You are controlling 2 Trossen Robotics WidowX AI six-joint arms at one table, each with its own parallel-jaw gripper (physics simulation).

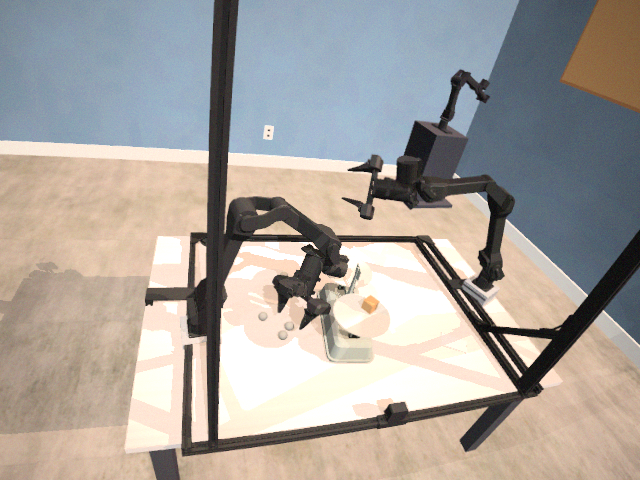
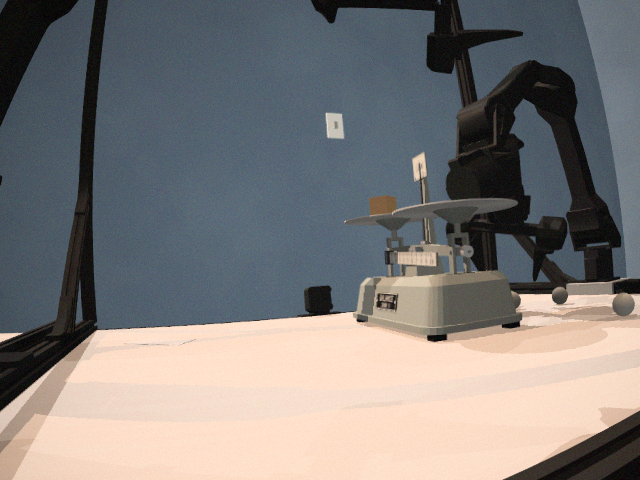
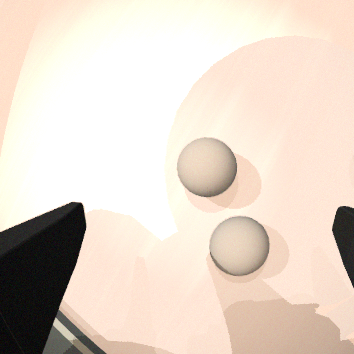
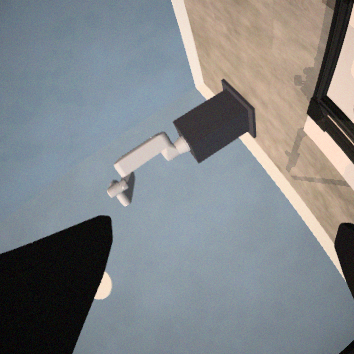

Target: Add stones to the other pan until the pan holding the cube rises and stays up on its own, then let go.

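Seen in the pictures: left gripper, fingertip midpoint: (image 1: pixel 289 321) (image 2: pixel 508 276) (image 3: pixel 215 218); right gripper, fingertip midpoint: (image 1: pixel 344 184) (image 4: pixel 230 233); left arm's base, origin of the base link: (image 1: pixel 199 327) (image 2: pixel 599 280); right arm's base, origin of the base link: (image 1: pixel 482 284).
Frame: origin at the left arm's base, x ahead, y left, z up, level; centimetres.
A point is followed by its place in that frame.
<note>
The orange cube (image 1: pixel 370 304) @[x 40.7, y -14.6, z 16.4 cm] (image 2: pixel 382 205) @[x 42.7, y -12.2, z 15.0 cm] sits on one pan (image 1: pixel 356 322) @[x 36.2, y -17.2, z 13.4 cm] (image 2: pixel 359 221) @[x 43.8, y -16.9, z 13.3 cm] of the scale (image 1: pixel 348 352) @[x 36.6, y -17.8, z 1.9 cm] (image 2: pixel 470 304) @[x 45.5, y 6.8, z 1.3 cm]; that pan hangs lower. The other pan (image 1: pixel 366 272) @[x 48.9, y 1.5, z 12.2 cm] (image 2: pixel 483 205) @[x 42.6, y 7.3, z 12.1 cm] is higher and shows no stones. Round grey stones (image 1: pixel 263 315) (image 2: pixel 623 304) lie on the table beside the scale. Two stones (image 3: pixel 207 167) @[x 22.0, y -6.1, z 0.6 cm] (image 3: pixel 239 246) @[x 24.5, y -3.6, z 0.6 cm] show between the left finger tips. My left gripper (image 1: pixel 291 318) @[x 23.7, y -4.9, z 2.9 cm] (image 2: pixel 509 273) @[x 23.7, y -4.9, z 2.9 cm] (image 3: pixel 215 218) @[x 23.7, y -4.9, z 2.9 cm] is open and empty, pointing down above them. My right gripper (image 1: pixel 346 183) @[x 44.5, y 19.6, z 32.6 cm] (image 4: pixel 230 233) @[x 44.5, y 19.6, z 32.6 cm] is open and empty, high above the table's far side.
The scale's upright dial (image 1: pixel 356 279) @[x 41.1, y -5.2, z 16.5 cm] (image 2: pixel 419 166) @[x 41.2, y -4.8, z 19.3 cm] stands between the pans. A black frame (image 1: pixel 305 430) @[x 19.5, y -33.6, z -2.8 cm] with tall posts (image 1: pixel 219 155) @[x -1.0, y -31.7, z 64.0 cm] surrounds the table top (image 1: pixel 413 377) @[x 53.7, y -27.6, z -2.1 cm]. A small black box (image 1: pixel 396 412) @[x 40.3, y -37.5, z 3.1 cm] (image 2: pixel 317 299) @[x 42.4, y -35.2, z 1.0 cm] sits on the frame's front bar.
</note>
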